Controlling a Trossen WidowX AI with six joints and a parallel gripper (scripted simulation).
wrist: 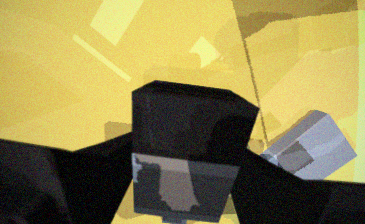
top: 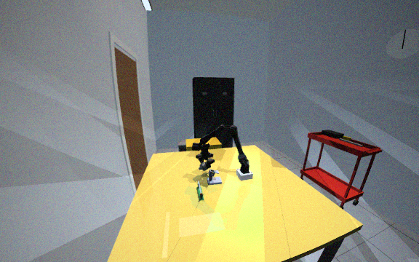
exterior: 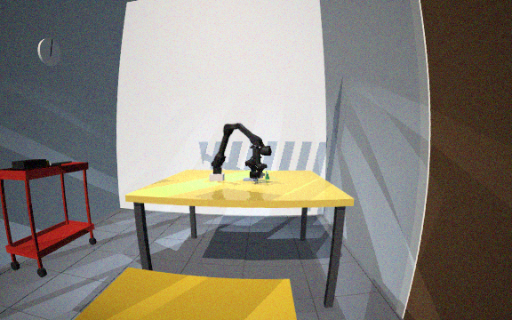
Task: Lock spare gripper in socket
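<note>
The spare gripper is 2 cm above my gripper tip, 1 cm to the left of it and 1 cm ahead of it. Also, from my gripper tip: green bracket 26 cm to the left, 10 cm ahead, 2 cm below; then mount 15 cm to the left, 3 cm behind.
</note>
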